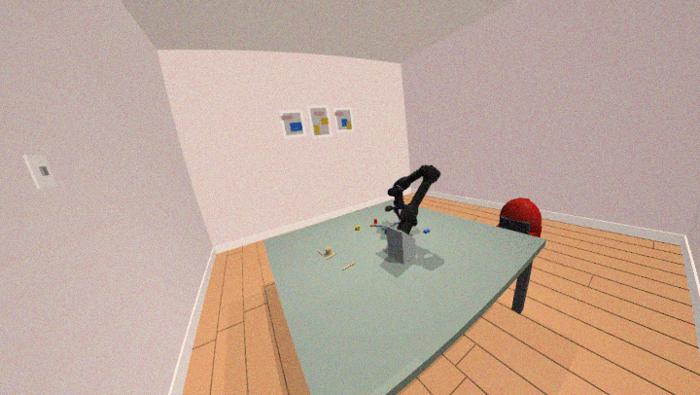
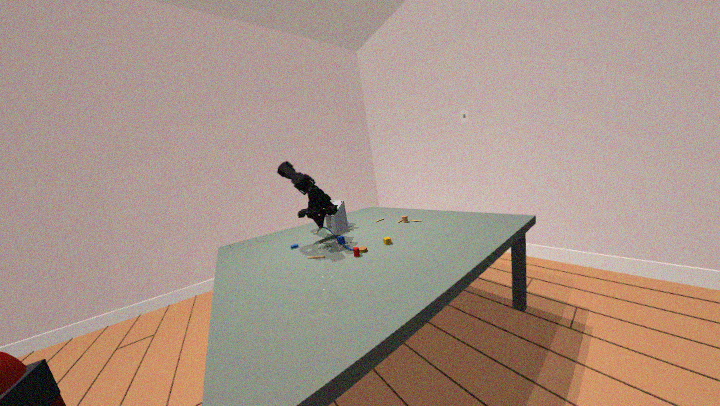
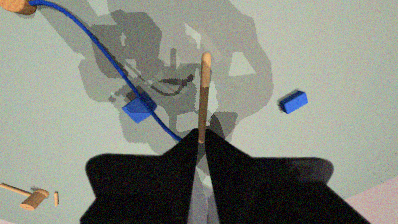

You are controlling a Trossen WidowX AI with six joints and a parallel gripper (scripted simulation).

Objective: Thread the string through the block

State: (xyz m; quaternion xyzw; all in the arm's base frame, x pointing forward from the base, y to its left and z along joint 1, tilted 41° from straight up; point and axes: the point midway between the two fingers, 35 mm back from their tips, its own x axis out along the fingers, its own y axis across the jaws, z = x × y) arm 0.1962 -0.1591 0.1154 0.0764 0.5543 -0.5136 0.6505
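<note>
The thin wooden stick lies 1 cm to the right of my gripper tip and 1 cm ahead of it. From my gripper tip the other things lie so: blue block (12 cm behind, 11 cm to the right, 8 cm below); then thin stick (12 cm to the right, 11 cm ahead, 8 cm below); then round wooden button (25 cm ahead, 8 cm below, 5 cm to the left).
</note>
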